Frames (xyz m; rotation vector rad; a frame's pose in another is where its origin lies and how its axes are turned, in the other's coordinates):
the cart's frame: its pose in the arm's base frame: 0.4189 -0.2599 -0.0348 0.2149 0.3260 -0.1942
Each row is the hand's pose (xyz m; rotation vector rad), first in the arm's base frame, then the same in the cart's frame.
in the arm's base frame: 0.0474 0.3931 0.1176 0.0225 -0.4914 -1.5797
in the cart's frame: -0.4967 0.5703 -0.1250 0.1615 -0.8860 -1.3306
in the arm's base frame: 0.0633 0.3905 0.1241 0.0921 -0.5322 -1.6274
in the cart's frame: -0.4838 0.5725 -0.1137 0.2442 -0.9169 -1.3634
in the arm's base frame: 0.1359 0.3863 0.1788 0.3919 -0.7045 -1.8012
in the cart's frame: -0.4341 0.5943 -0.0406 0.5952 -1.0400 -1.4759
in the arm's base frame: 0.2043 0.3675 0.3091 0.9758 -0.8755 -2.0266
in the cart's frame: -0.4114 0.6146 0.1046 1.2358 -1.0980 -1.5988
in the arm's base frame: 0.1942 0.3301 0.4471 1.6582 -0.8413 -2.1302
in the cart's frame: -0.4615 0.6009 0.2382 1.9103 -0.9195 -1.6062
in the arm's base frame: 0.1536 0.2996 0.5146 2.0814 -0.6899 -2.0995
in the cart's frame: -0.5172 0.5746 0.2960 2.2822 -0.6814 -1.5311
